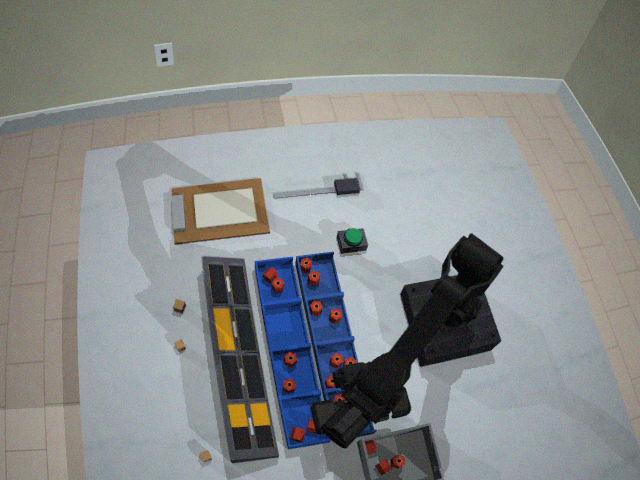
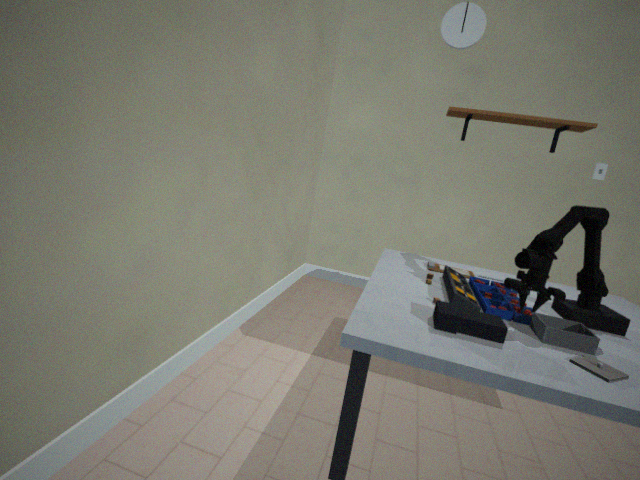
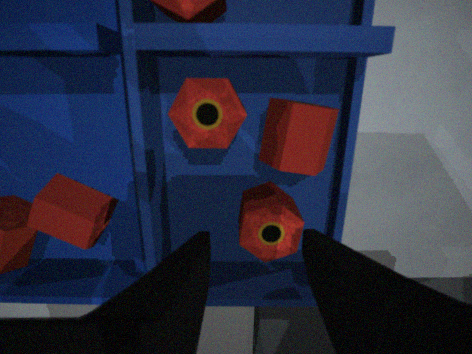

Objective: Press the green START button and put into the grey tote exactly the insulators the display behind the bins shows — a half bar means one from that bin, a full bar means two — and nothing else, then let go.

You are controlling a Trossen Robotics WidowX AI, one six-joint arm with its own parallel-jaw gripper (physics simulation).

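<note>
The display (image 1: 254,455) shows a full bar in the second row's left cell and half bars in both fourth-row cells. The green button (image 1: 353,236) stands beyond the blue bins (image 1: 285,325) (image 3: 260,39). The grey tote (image 1: 435,453) (image 2: 562,335) holds three red insulators, at its left wall (image 1: 370,447) and its middle (image 1: 383,467) (image 1: 398,460). My gripper (image 2: 528,308) (image 3: 256,241) is partly open and empty above the arm-side end compartment. An upright insulator (image 3: 271,233) shows between the fingertips, nearer the right one; another upright insulator (image 3: 207,114) and one lying insulator (image 3: 300,137) are beyond.
Two insulators (image 3: 72,212) (image 3: 15,235) are in the neighbouring end compartment. A clipboard (image 1: 224,208) and a caliper (image 1: 347,186) lie beyond the bins. Small wooden cubes (image 1: 179,305) (image 1: 179,345) (image 1: 205,456) lie past the display. A black box (image 2: 469,324) and flat plate (image 2: 594,367) are near the table edge.
</note>
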